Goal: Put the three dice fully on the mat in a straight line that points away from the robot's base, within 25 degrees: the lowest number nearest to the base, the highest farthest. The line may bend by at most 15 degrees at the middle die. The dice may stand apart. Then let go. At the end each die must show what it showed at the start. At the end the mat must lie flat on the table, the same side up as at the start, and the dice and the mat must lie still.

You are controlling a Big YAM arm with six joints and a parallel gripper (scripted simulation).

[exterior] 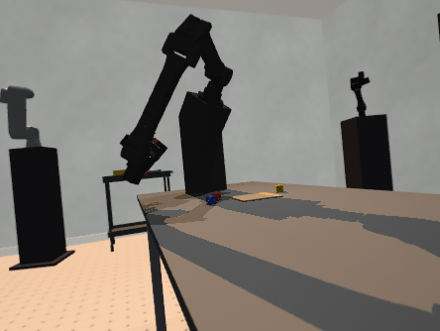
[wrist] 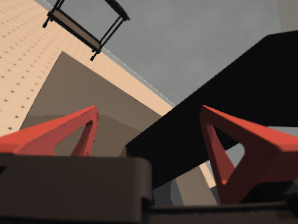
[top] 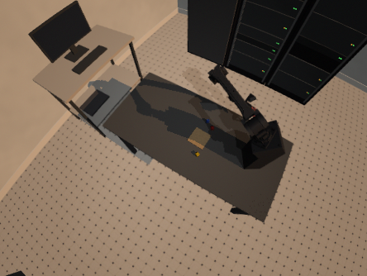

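My hand is 21 cm short of the red die, 24 cm to the right of it and 17 cm above it. Round my hand: tan mat (22 cm ahead, 37 cm to the left, 18 cm below); then blue die (28 cm ahead, 22 cm to the left, 17 cm below); then yellow die (14 cm ahead, 48 cm to the left, 17 cm below).
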